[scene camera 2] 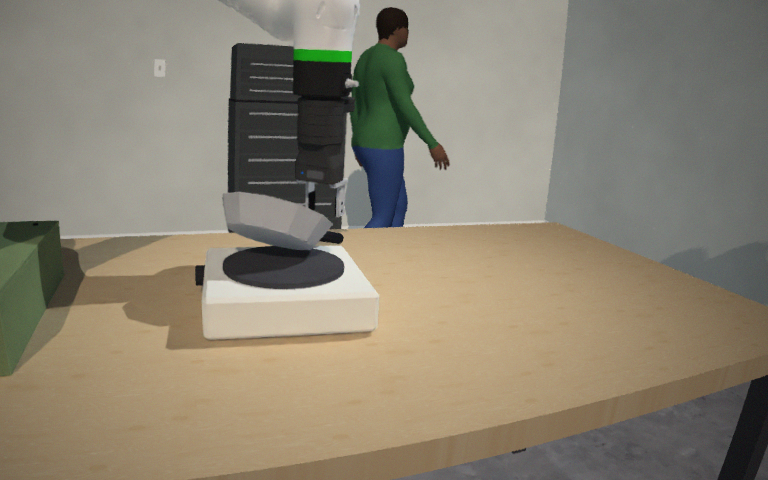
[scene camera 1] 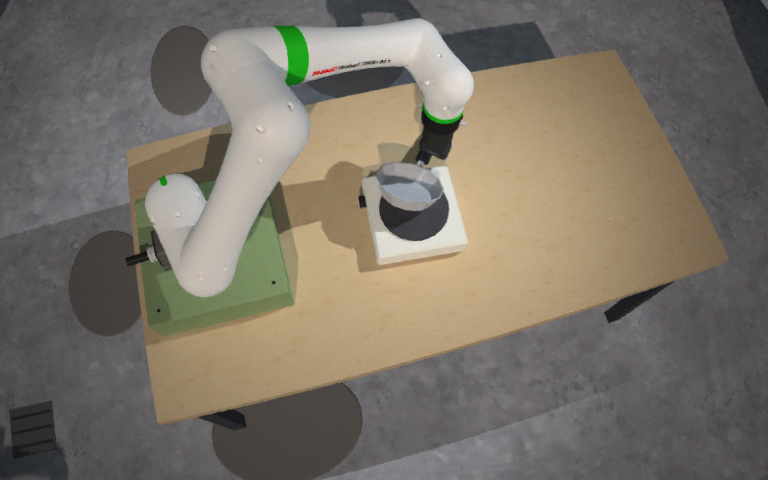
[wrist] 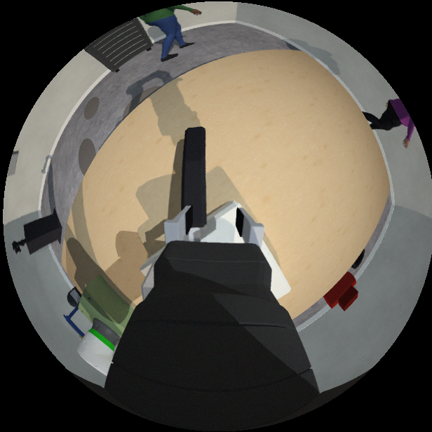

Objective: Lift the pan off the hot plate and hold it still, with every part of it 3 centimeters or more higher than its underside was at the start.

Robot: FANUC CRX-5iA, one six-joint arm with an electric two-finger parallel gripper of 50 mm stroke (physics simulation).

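Frame: origin at the arm's base, x ahead, y left, z up, level; millimetres.
Seen in the pictures: gripper, fingertip midpoint: [scene camera 2: 324, 213] [scene camera 1: 436, 152].
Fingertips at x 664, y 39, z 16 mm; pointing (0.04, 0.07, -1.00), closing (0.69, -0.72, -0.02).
A point is followed by its place in that frame.
The grey faceted pan [scene camera 1: 408, 189] {x 559, y -33, z -6 mm} [scene camera 2: 271, 220] {x 533, y -108, z 44 mm} is tilted on the hot plate [scene camera 1: 419, 252] {x 533, y -192, z -51 mm} [scene camera 2: 288, 318] {x 537, y -193, z -71 mm} [wrist: 281, 286]. Its side away from the handle is raised, and its low edge near the handle is at the dark disc [scene camera 1: 416, 225] {x 548, y -126, z -31 mm} [scene camera 2: 271, 275] {x 529, y -128, z -32 mm}. The black handle [scene camera 2: 334, 237] {x 713, y 115, z -52 mm} [wrist: 195, 172] points away from the bowl, low behind the plate in scene view 2. My gripper [scene camera 2: 326, 211] {x 664, y 39, z 16 mm} [wrist: 214, 215] is open around the bowl end of the handle, which lies close to the left finger in the wrist view. Contact is unclear. The fingertips are hidden in scene view 1.
The green base block [scene camera 1: 254, 285] {x 110, y -163, z 1 mm} [scene camera 2: 28, 271] {x 197, y -68, z -21 mm} [wrist: 107, 300] stands left of the hot plate on the wooden table [scene camera 1: 538, 198] {x 933, y -129, z -105 mm} [scene camera 2: 509, 339] {x 839, y -285, z -104 mm}. A black knob [scene camera 1: 362, 201] {x 441, y -4, z -55 mm} [scene camera 2: 199, 275] {x 440, y -12, z -64 mm} sticks out of the plate's left side. A person [scene camera 2: 382, 101] and dark drawers [scene camera 2: 260, 135] are in the background.
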